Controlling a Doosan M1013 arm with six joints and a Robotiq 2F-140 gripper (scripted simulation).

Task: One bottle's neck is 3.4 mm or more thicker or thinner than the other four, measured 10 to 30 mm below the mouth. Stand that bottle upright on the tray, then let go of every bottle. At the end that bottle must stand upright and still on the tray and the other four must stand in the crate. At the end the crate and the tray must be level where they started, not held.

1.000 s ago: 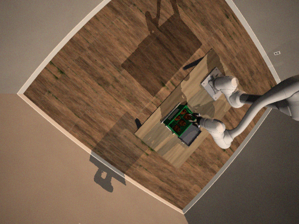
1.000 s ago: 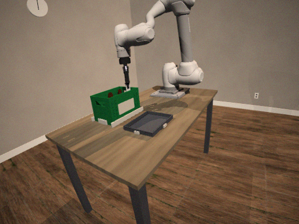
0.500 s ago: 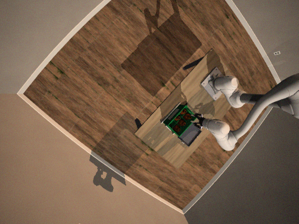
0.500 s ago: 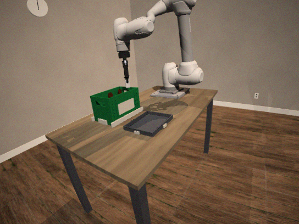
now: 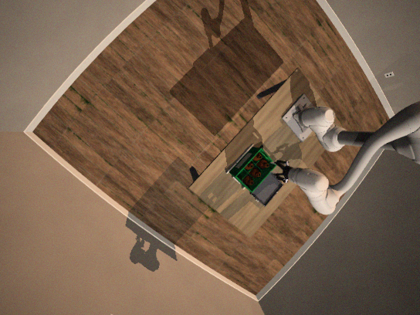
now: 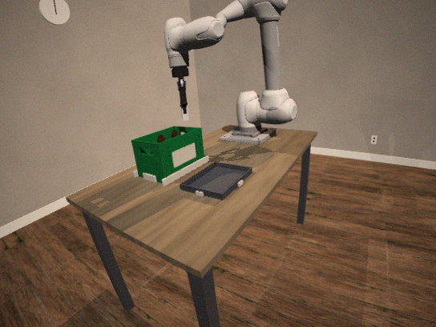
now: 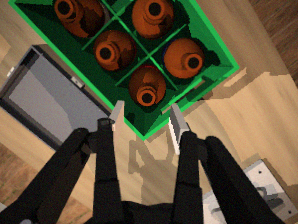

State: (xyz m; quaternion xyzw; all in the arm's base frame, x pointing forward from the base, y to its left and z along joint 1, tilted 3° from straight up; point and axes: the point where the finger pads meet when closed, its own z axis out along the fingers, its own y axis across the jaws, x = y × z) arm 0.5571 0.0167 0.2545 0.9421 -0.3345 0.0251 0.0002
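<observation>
The green crate is 9 cm ahead of my hand, 3 cm to the right of it and 17 cm below it. From my hand the other things lie so: dark grey tray 8 cm ahead, 24 cm to the left, 24 cm below.
</observation>
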